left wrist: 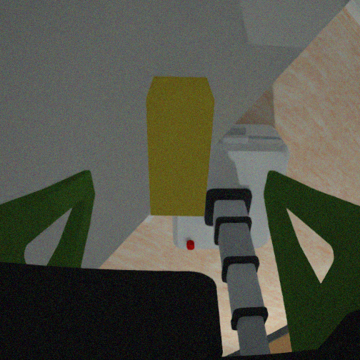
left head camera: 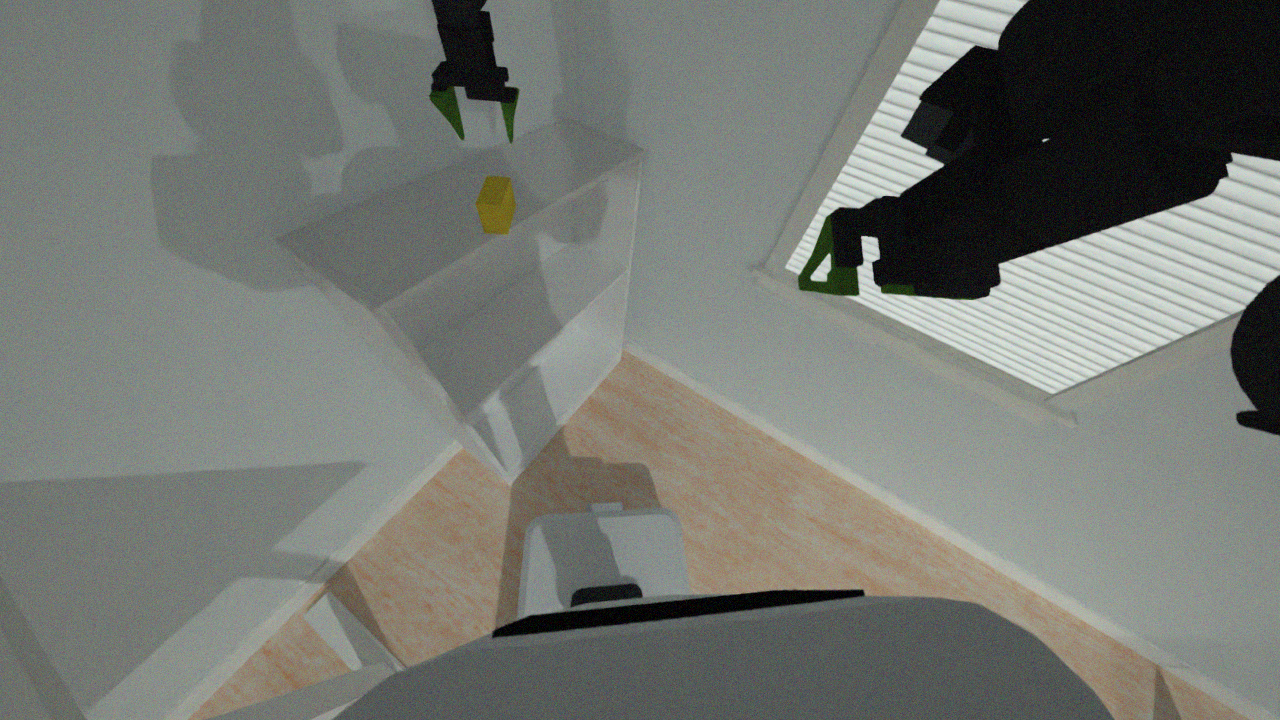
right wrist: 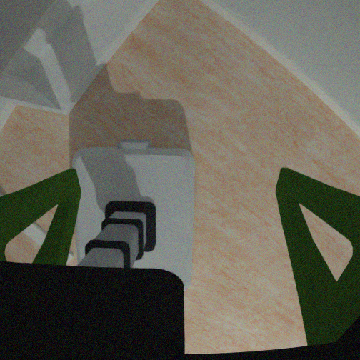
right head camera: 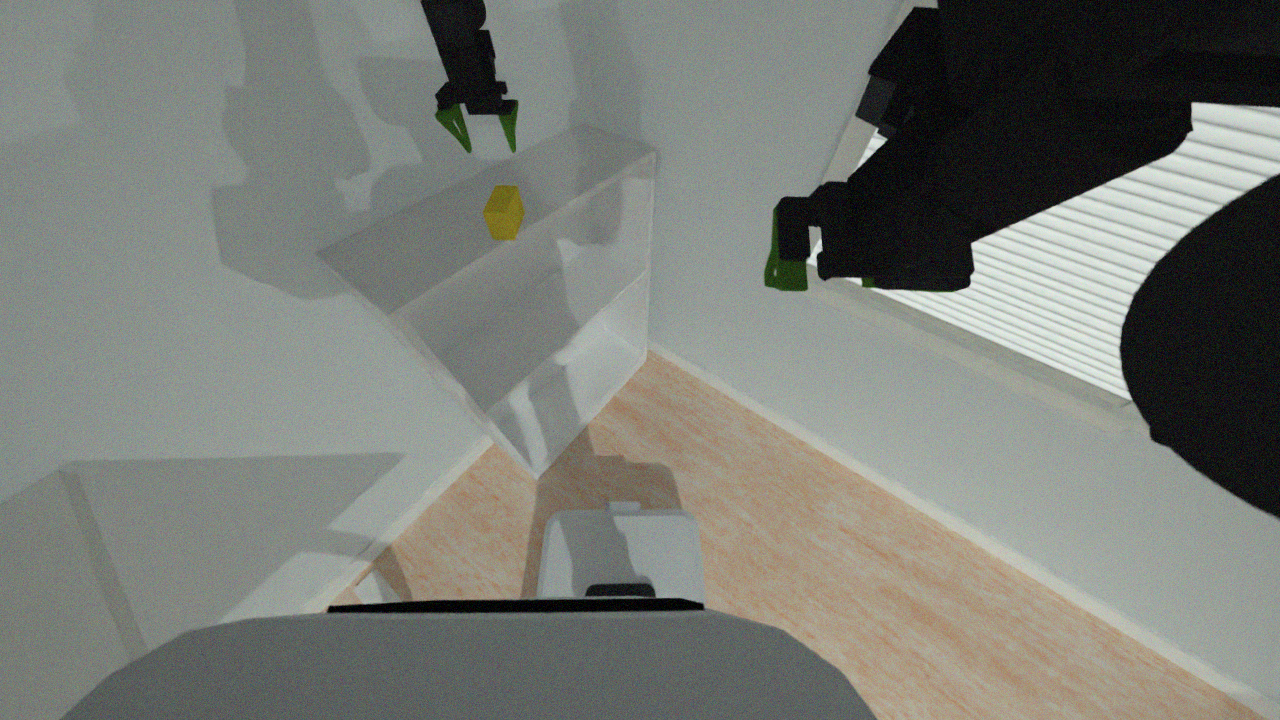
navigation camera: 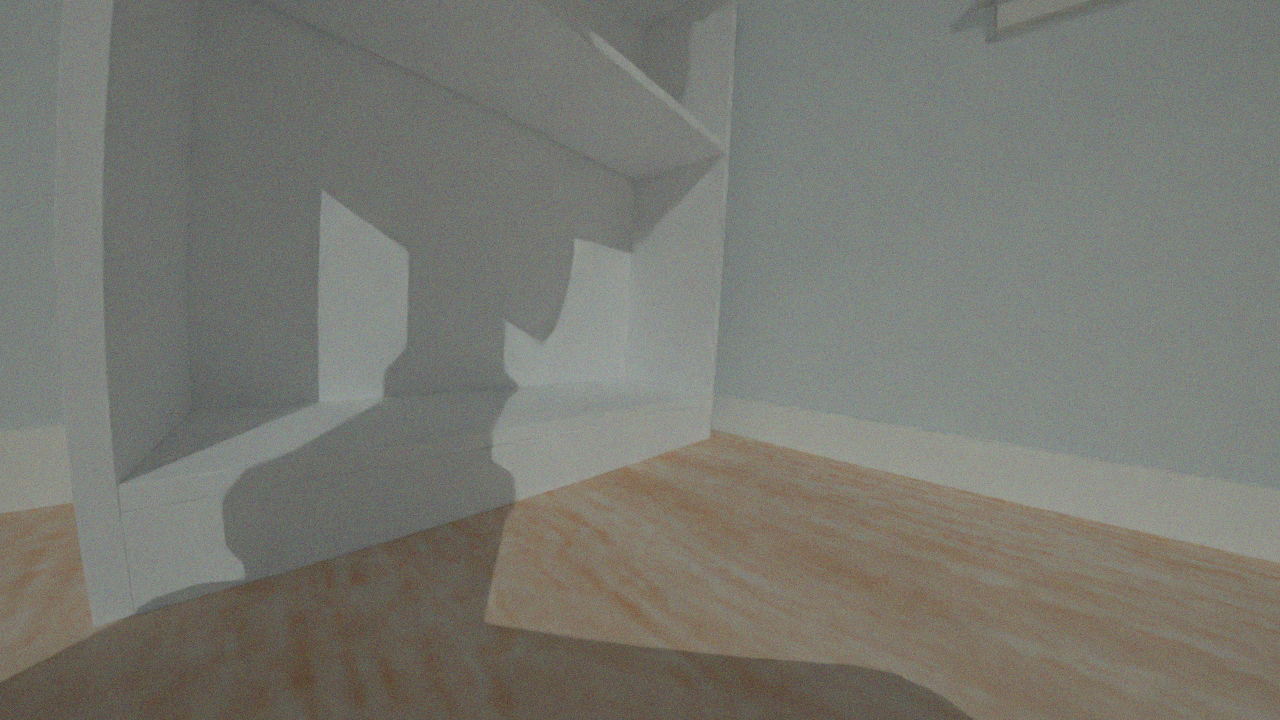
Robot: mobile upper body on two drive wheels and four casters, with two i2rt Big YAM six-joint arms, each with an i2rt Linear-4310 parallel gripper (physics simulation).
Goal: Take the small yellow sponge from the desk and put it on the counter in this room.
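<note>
The small yellow sponge stands near the front edge on top of a white open-fronted unit, which looks like the counter. My left gripper is open and empty, apart from the sponge; in both head views it appears above the sponge. My right gripper is open and empty, well to the right of the unit, in front of the wall and window. The desk cannot be made out.
The unit stands in a corner against the walls. A window with white blinds is at the right. My pale base is on the wood-look floor in front of the unit. Pale baseboards run along the walls.
</note>
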